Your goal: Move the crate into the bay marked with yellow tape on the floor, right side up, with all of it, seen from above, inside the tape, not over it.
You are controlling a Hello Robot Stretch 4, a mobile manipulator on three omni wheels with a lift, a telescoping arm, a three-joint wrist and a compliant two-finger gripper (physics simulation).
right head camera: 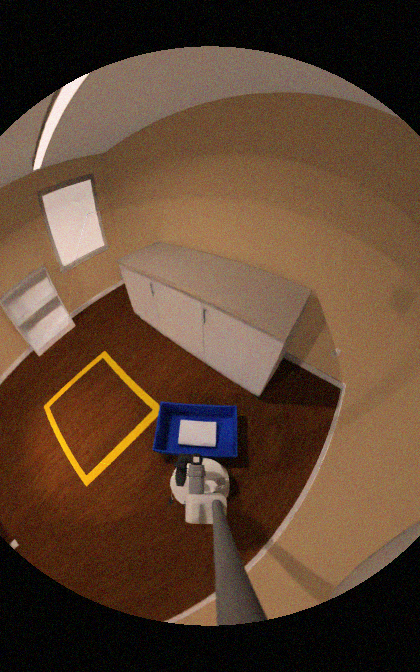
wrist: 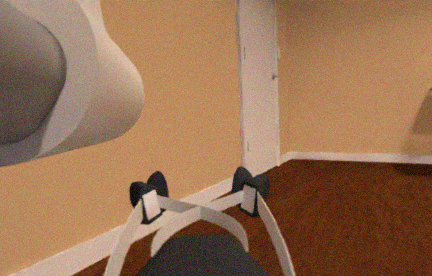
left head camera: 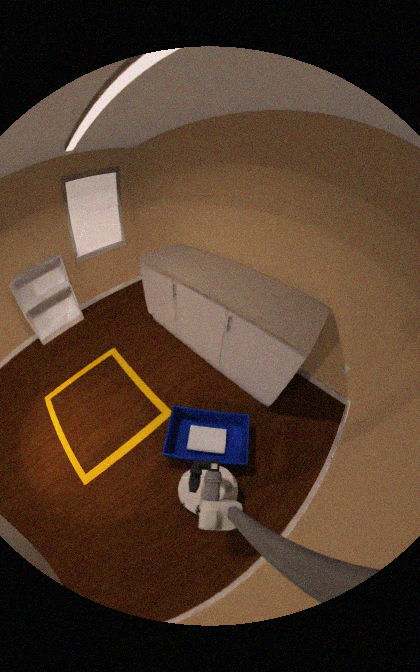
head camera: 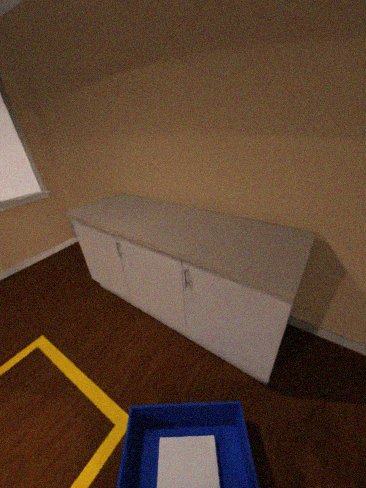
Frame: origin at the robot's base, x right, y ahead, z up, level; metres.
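Where they show: gripper, fingertip midpoint: point(wrist: 200, 184).
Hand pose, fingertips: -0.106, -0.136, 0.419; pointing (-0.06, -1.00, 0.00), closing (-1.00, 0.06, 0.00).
Note:
After its pixels a point has its place, as x, y, z.
A blue crate point(head camera: 185, 415) @(-0.027, 0.603, 0.072) point(left head camera: 237, 440) point(right head camera: 227, 435) stands upright on the floor, open side up, with a white block point(head camera: 187, 462) @(-0.032, 0.422, 0.044) point(left head camera: 206, 439) point(right head camera: 197, 433) inside. It lies outside the bay marked with yellow tape point(head camera: 80, 380) @(-0.753, 0.903, -0.027) point(left head camera: 126, 445) point(right head camera: 120, 446), to its right; its back left corner is at the tape's right corner, and whether they touch I cannot tell. My gripper point(wrist: 200, 184) @(-0.106, -0.136, 0.419) is open and empty, pointing away from the crate toward a wall and floor. In both side head views it is folded over my base, near the crate's front side; its fingers are unclear there.
A long low cabinet point(head camera: 150, 285) @(-0.217, 1.274, 0.467) point(left head camera: 200, 325) point(right head camera: 175, 320) stands behind the crate and bay. A small white shelf unit point(left head camera: 62, 328) point(right head camera: 57, 338) stands at the back left wall. A wall runs to the right and behind my base. The wrist view shows a white door point(wrist: 258, 75) @(-0.772, -2.251, 0.864).

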